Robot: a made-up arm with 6 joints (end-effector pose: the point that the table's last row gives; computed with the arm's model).
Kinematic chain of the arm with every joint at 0, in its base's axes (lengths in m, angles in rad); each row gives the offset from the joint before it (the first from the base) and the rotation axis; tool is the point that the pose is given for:
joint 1: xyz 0 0 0.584 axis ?
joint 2: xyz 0.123 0 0 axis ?
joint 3: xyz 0 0 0.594 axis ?
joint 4: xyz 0 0 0.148 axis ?
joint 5: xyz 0.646 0 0 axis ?
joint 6: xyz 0.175 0 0 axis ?
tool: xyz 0 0 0
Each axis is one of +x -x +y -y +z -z.
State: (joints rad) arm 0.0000 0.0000 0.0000 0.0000 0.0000 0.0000
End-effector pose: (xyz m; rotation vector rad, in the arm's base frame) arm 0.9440 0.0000 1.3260 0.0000 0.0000 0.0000
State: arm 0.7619 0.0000 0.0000 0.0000 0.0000 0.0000
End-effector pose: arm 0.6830 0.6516 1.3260 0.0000 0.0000 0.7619
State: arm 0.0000 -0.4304 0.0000 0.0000 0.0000 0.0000
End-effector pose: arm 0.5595 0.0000 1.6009 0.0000 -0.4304 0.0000
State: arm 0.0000 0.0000 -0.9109 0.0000 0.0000 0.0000
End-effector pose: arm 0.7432 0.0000 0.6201 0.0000 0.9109 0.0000
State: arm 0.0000 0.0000 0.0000 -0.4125 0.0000 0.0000
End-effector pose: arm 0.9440 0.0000 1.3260 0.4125 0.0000 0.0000
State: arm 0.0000 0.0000 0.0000 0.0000 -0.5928 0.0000
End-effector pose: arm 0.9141 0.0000 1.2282 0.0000 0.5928 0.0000
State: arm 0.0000 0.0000 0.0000 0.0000 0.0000 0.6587
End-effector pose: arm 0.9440 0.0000 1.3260 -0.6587 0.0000 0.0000
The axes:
joint 1: +z
joint 2: +y
joint 3: -y
joint 4: -x
joint 5: -y
joint 6: -x

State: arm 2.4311 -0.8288 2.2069 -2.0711 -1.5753 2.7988
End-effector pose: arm 0.6435 -0.7562 0.8230 1.4720 -2.0939 -1.6902
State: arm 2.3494 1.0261 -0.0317 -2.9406 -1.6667 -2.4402
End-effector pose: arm -0.8798 0.8423 0.5000 0.4044 -1.1392 2.1023
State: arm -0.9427 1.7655 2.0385 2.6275 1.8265 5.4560
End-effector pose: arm 0.8225 -0.9909 0.6319 -1.0929 0.7354 1.0212
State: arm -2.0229 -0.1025 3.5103 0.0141 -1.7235 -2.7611
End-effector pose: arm 0.2167 0.4517 0.9159 0.3820 -1.2592 0.7338
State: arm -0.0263 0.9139 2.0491 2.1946 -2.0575 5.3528
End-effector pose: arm 0.6118 -0.1417 1.5588 0.5214 -0.5729 -2.3150
